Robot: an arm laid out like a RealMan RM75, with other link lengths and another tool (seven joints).
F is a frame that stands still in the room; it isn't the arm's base.
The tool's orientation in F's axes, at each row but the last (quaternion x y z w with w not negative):
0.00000, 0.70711, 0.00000, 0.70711
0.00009, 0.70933, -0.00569, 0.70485
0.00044, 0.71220, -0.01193, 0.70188
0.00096, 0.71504, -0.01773, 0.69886
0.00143, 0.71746, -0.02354, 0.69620
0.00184, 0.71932, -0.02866, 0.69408
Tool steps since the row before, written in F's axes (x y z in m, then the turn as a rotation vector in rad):
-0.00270, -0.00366, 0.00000, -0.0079, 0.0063, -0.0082
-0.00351, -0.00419, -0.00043, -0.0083, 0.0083, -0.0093
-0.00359, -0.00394, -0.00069, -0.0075, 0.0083, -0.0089
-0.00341, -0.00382, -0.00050, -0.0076, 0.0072, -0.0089
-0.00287, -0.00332, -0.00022, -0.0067, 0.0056, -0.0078
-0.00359, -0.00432, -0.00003, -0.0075, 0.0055, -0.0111
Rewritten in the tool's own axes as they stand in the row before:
0.00000, -0.00366, -0.00270, 0.0082, 0.0063, -0.0079
0.00049, -0.00421, -0.00347, 0.0093, 0.0083, -0.0083
0.00081, -0.00399, -0.00351, 0.0089, 0.0083, -0.0075
0.00067, -0.00389, -0.00329, 0.0089, 0.0072, -0.0076
0.00041, -0.00341, -0.00274, 0.0078, 0.0056, -0.0067
0.00032, -0.00446, -0.00339, 0.0112, 0.0056, -0.0073

